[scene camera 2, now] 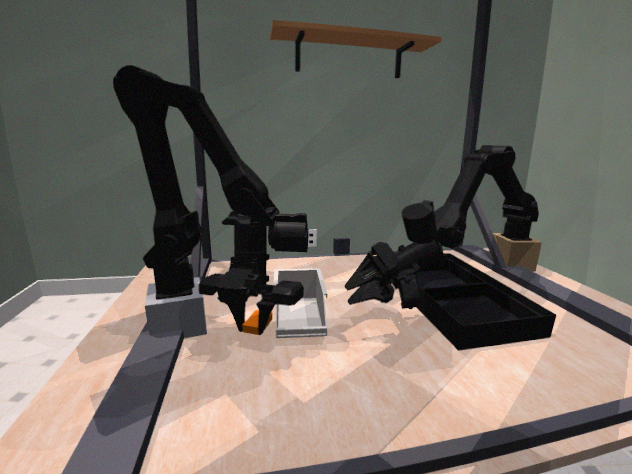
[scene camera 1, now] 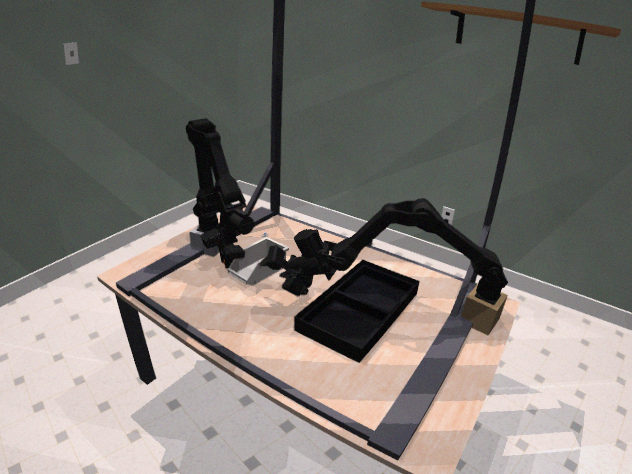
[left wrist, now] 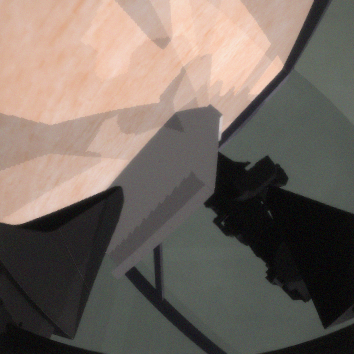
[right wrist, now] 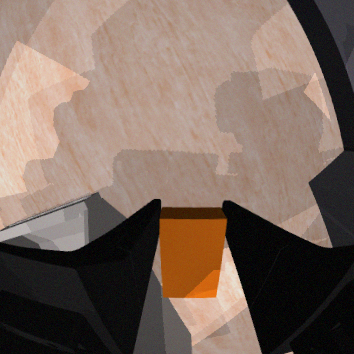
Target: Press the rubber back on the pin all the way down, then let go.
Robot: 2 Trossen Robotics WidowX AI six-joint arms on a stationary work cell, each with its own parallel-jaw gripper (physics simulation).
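Seen in the pictures: left gripper, between the fingertips: [scene camera 2: 346, 295] [scene camera 1: 270, 269] [left wrist: 196, 193]; right gripper, between the fingertips: [scene camera 2: 251, 332] [scene camera 1: 225, 265] [right wrist: 191, 206]; left arm's base, origin of its link: [scene camera 2: 516, 237] [scene camera 1: 487, 295]; right arm's base, origin of its link: [scene camera 2: 174, 290] [scene camera 1: 208, 228].
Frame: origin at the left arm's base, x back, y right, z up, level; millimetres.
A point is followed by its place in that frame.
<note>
An orange block [scene camera 2: 252, 325] @(x -761, y -350, z -69 mm) [right wrist: 192, 255] @(x -756, y -330, z -69 mm), perhaps the rubber, is between the fingers of my right gripper [right wrist: 191, 206] @(x -763, y -355, z -81 mm), which is shut on it. In scene camera 2 it is beside the left wall of the grey-white bin [scene camera 1: 248, 263] @(x -716, y -291, z -79 mm) [scene camera 2: 301, 332] @(x -669, y -375, z -70 mm) [left wrist: 160, 165] @(x -625, y -307, z -68 mm) [right wrist: 65, 232] @(x -667, y -357, z -86 mm), low over the table; whether it touches is unclear. In scene camera 1 the block is hidden. My left gripper [scene camera 2: 348, 294] @(x -579, y -317, z -26 mm) [left wrist: 196, 193] @(x -579, y -317, z -26 mm) is open and empty, tilted, to the right of the bin in scene camera 2. A tiny bluish thing [scene camera 1: 264, 234] @(x -839, y -105, z -87 mm) is behind the bin. I cannot make out a pin.
A black two-compartment tray [scene camera 1: 326, 336] @(x -282, y -400, z -57 mm) [scene camera 2: 505, 334] @(x -290, y -401, z -72 mm) stands on the table to the right of the bin. Black frame bars [scene camera 1: 245, 362] [scene camera 2: 122, 403] edge the table [scene camera 1: 285, 306] @(x -478, y -352, z -94 mm). The right arm's grey base block [scene camera 2: 176, 313] @(x -897, y -356, z -39 mm) is at the left in scene camera 2.
</note>
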